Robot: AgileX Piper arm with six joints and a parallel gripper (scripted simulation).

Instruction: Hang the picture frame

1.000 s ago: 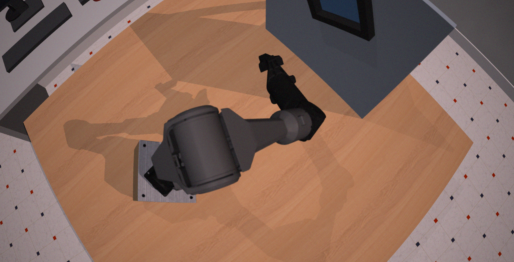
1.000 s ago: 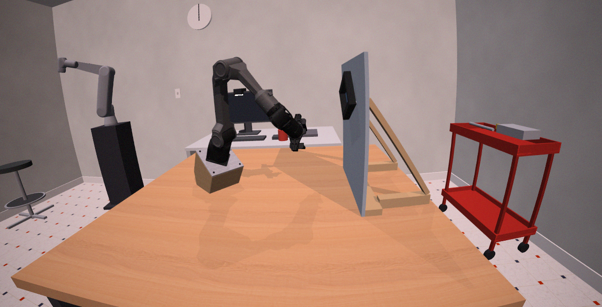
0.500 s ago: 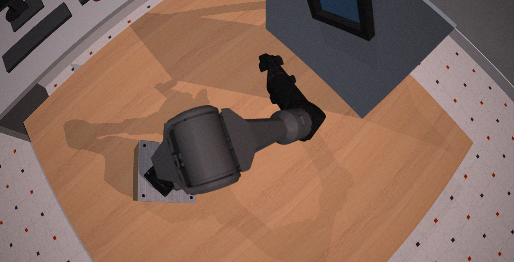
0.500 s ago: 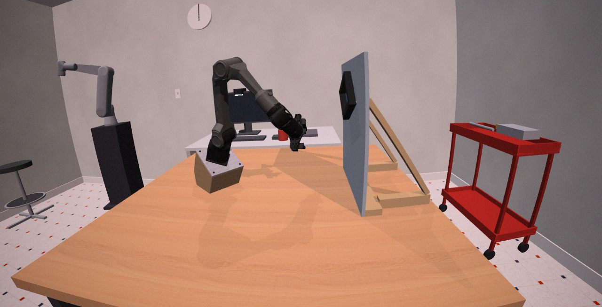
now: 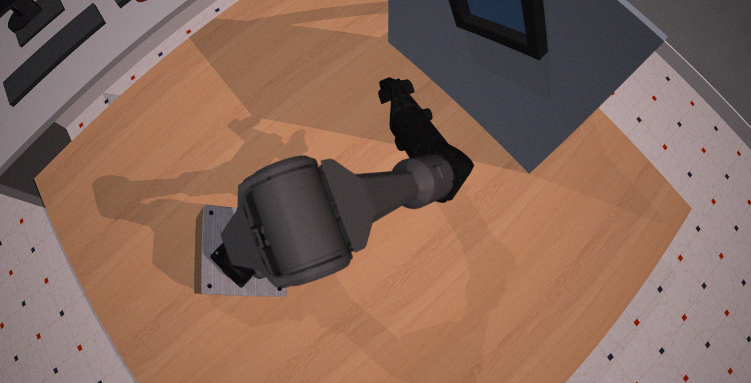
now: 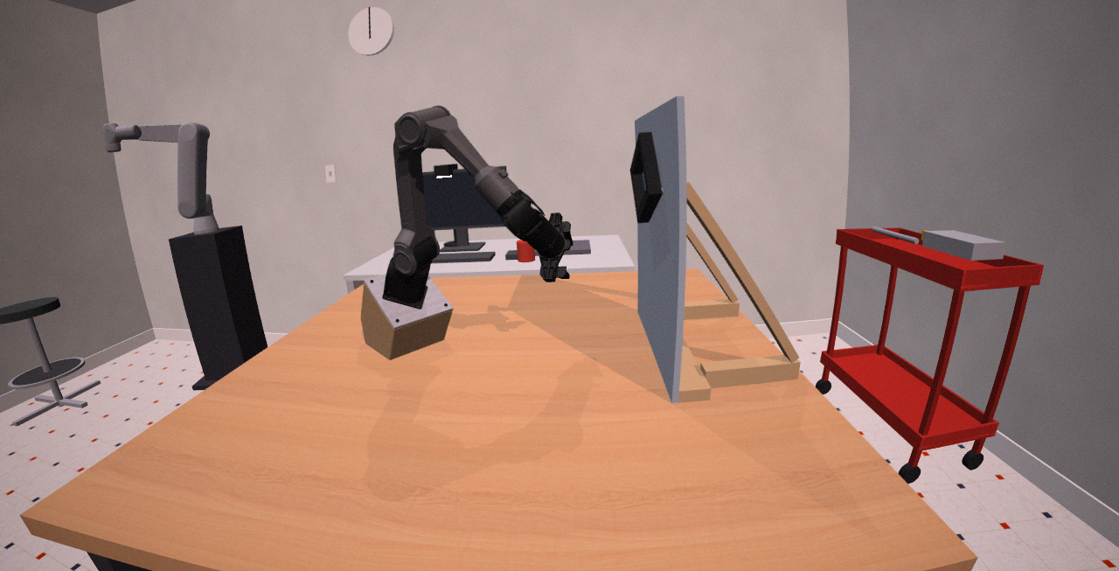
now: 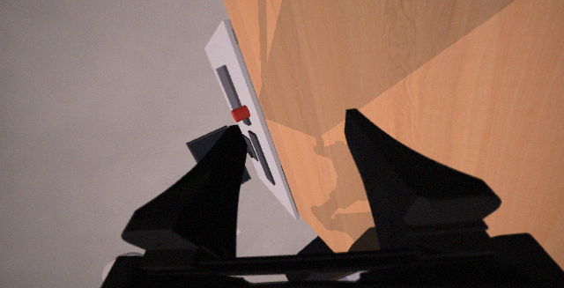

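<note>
My gripper is now 17 cm below the picture frame, 16 cm short of it and 8 cm to the left of it. Round my hand: wall panel 18 cm ahead, 7 cm to the right, 5 cm above.
</note>
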